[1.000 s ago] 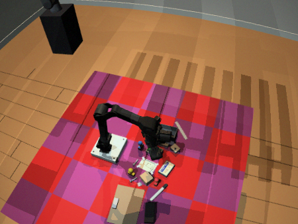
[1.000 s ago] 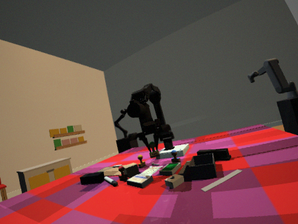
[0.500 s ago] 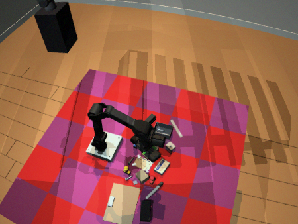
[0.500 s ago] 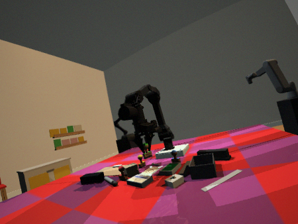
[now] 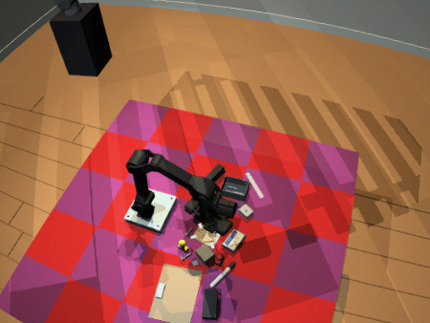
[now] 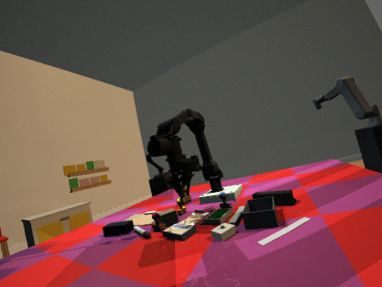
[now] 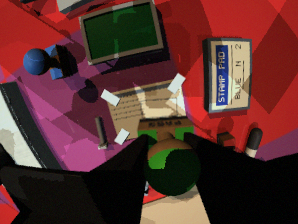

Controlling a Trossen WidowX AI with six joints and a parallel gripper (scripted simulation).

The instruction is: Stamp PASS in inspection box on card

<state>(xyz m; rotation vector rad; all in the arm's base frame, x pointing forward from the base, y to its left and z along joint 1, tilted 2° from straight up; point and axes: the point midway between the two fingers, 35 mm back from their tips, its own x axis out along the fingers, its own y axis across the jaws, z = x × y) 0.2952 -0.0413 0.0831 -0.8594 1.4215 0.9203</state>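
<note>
My gripper tip is 20 mm past the white card and 90 mm above it. The rest, counted from my gripper tip: green-knobbed stamp right at my gripper tip; then labelled tin 100 mm ahead, 80 mm below; then cardboard box 90 mm to the right, 70 mm below.
</note>
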